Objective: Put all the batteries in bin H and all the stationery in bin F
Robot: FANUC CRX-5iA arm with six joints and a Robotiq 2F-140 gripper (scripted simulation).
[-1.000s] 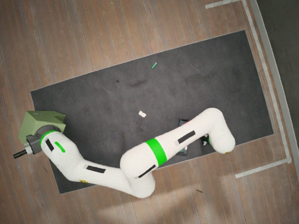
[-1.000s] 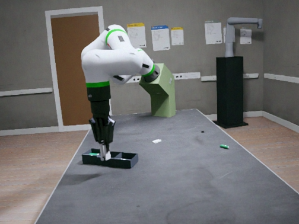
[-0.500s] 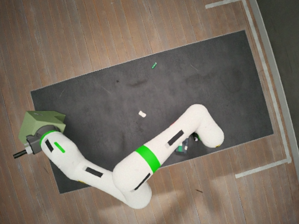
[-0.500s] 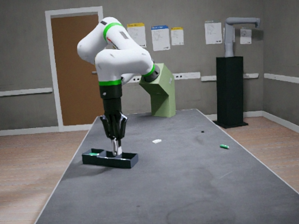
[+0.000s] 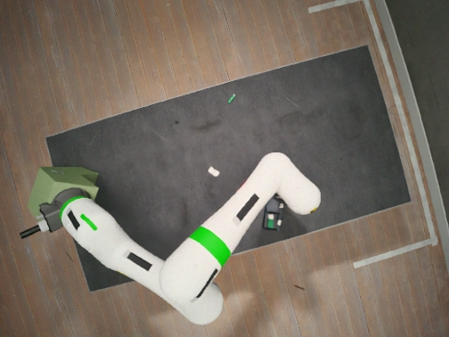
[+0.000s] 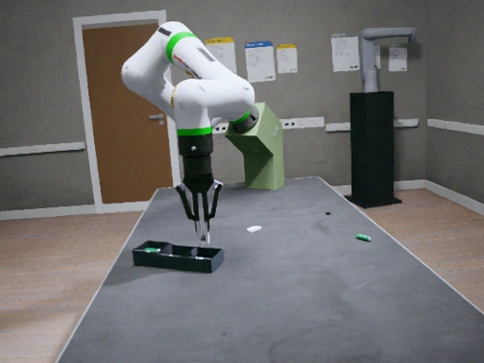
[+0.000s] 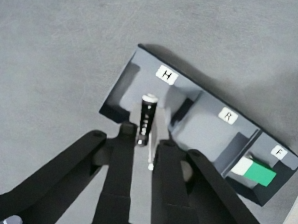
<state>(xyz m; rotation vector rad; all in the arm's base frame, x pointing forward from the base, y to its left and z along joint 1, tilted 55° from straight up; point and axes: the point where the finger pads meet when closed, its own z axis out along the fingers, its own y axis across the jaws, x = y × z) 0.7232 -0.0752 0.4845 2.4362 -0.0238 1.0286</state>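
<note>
Now: hand 3 cm above the black battery. The rest, counted from my hand: tray 4 cm behind, 7 cm to the right, 8 cm below; then green-and-white block 10 cm behind, 13 cm to the right, 8 cm below; then white eraser-like piece 24 cm behind, 21 cm to the left, 10 cm below.
</note>
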